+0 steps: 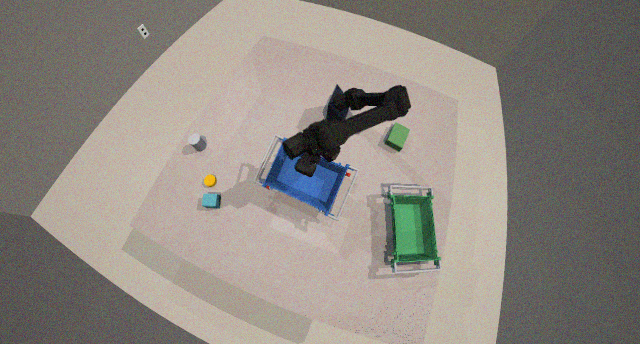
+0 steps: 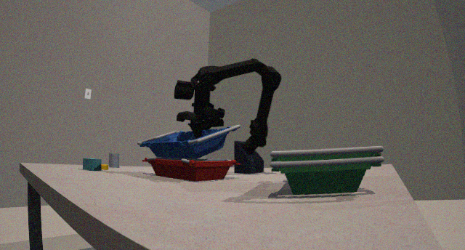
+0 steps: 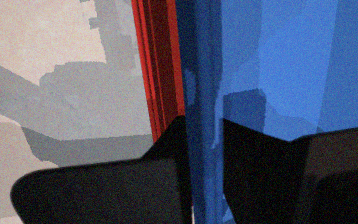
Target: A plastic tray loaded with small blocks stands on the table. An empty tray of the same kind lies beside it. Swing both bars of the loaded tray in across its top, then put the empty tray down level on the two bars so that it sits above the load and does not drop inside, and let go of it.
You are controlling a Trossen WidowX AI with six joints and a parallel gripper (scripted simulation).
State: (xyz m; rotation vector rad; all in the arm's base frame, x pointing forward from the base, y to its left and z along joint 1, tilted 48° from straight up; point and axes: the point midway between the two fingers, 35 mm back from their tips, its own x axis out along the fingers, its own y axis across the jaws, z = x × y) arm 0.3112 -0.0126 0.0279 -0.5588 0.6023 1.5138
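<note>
Right now my gripper tip is 80 mm short of the blue tray and 10 mm below it. Also, from my gripper tip: yellow disc 380 mm to the right, 220 mm ahead, 110 mm below; then teal block 320 mm to the right, 300 mm ahead, 100 mm below; then green block 320 mm behind, 300 mm to the left, 100 mm below.
</note>
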